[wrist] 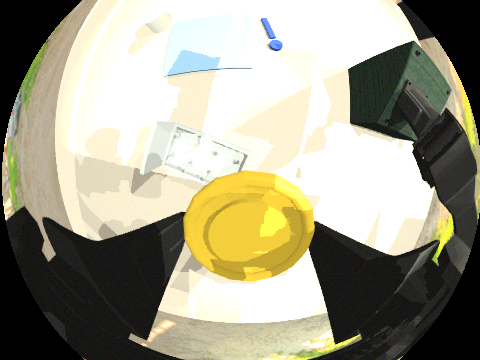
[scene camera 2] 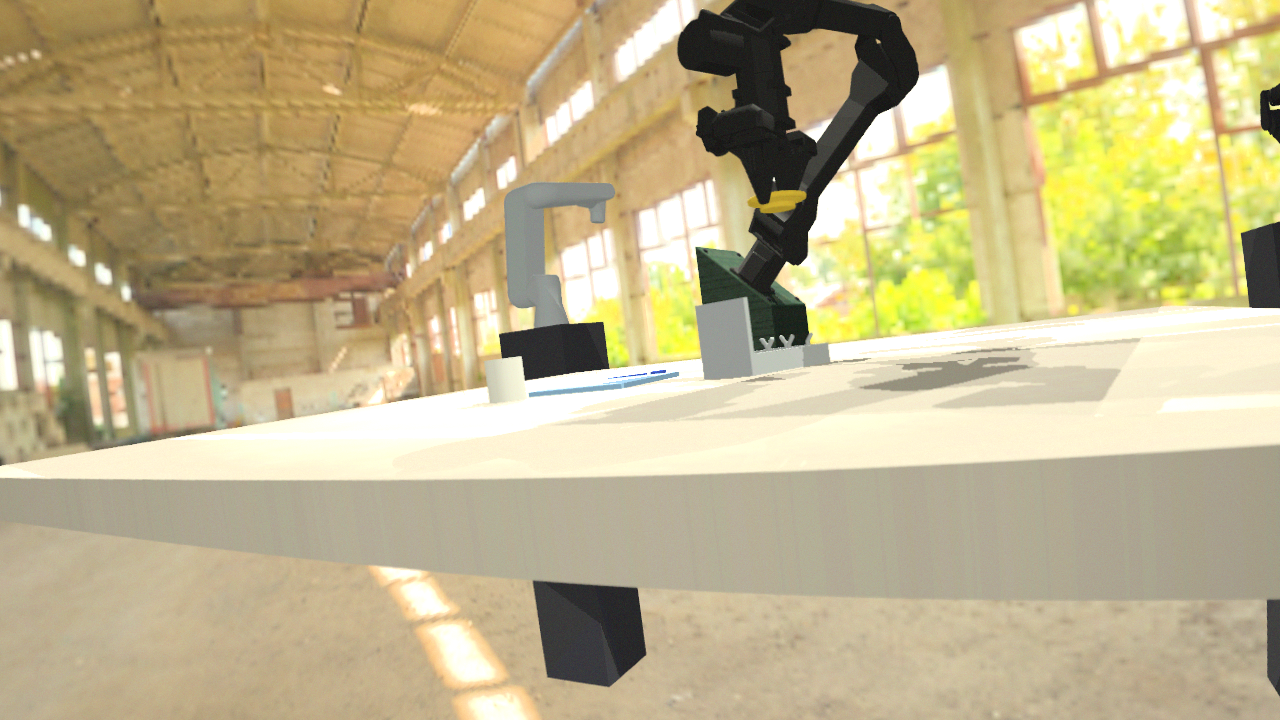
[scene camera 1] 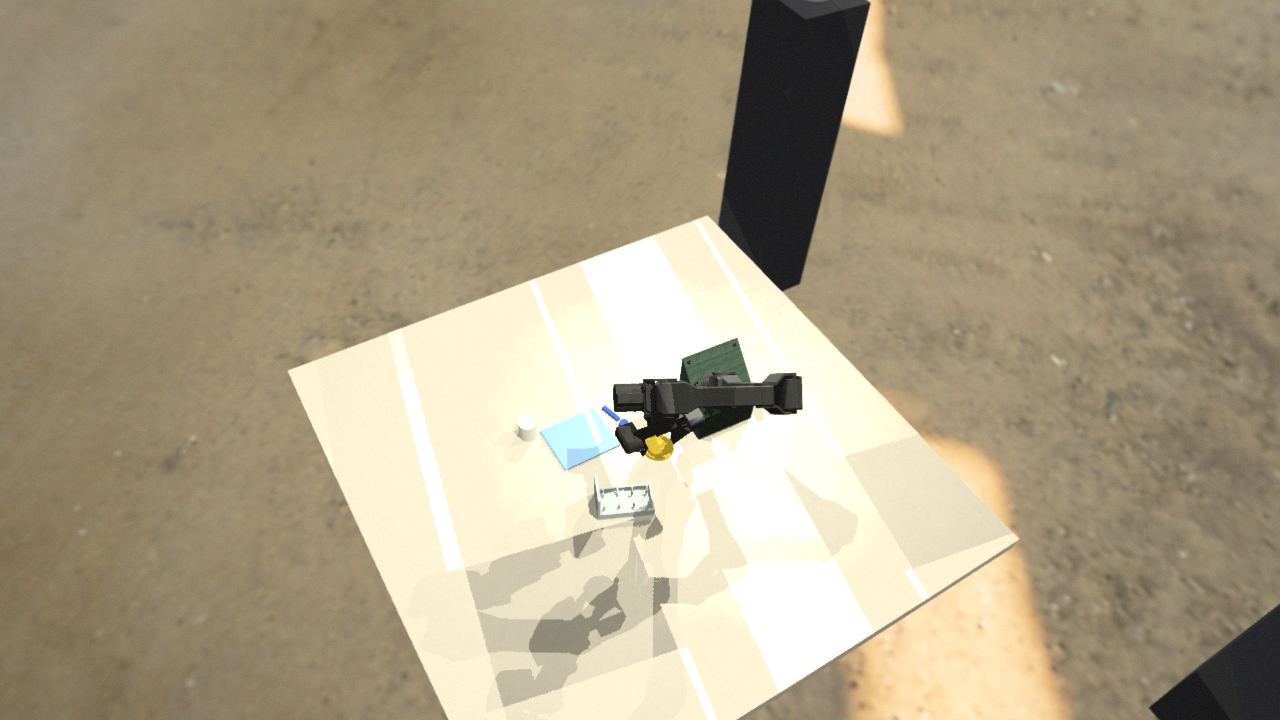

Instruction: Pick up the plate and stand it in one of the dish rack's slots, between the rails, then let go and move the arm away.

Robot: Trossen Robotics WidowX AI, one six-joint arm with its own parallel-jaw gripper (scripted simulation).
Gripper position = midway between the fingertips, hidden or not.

Scene:
My gripper (scene camera 2: pixel 776 207) holds a yellow plate (scene camera 2: pixel 785 200).

